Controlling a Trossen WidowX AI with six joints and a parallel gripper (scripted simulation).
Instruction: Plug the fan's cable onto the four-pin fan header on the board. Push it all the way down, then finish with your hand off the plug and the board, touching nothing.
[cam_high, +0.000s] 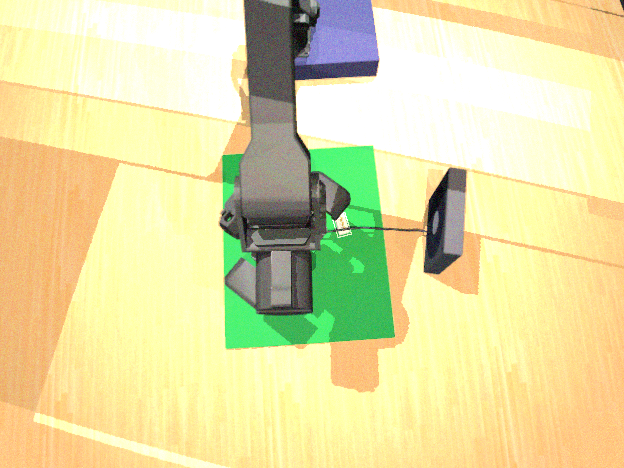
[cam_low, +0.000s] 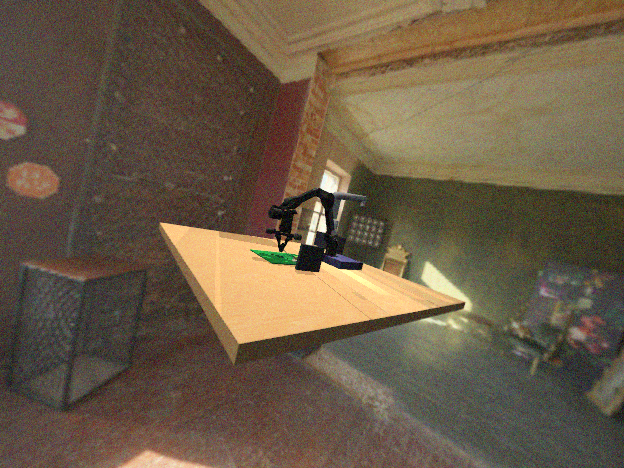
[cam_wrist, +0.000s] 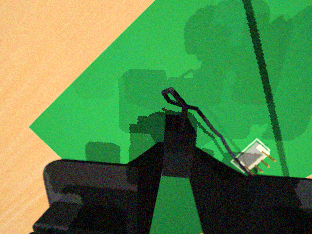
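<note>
Right now the white four-pin header is 70 mm to the left of my gripper tip, 60 mm behind it and 40 mm below it. Also, from my gripper tip: black fan (200 mm to the left, 50 mm behind, 20 mm above); green board (50 mm below, 30 mm behind, 10 mm to the left); dark plug (10 mm to the right, 10 mm above).
</note>
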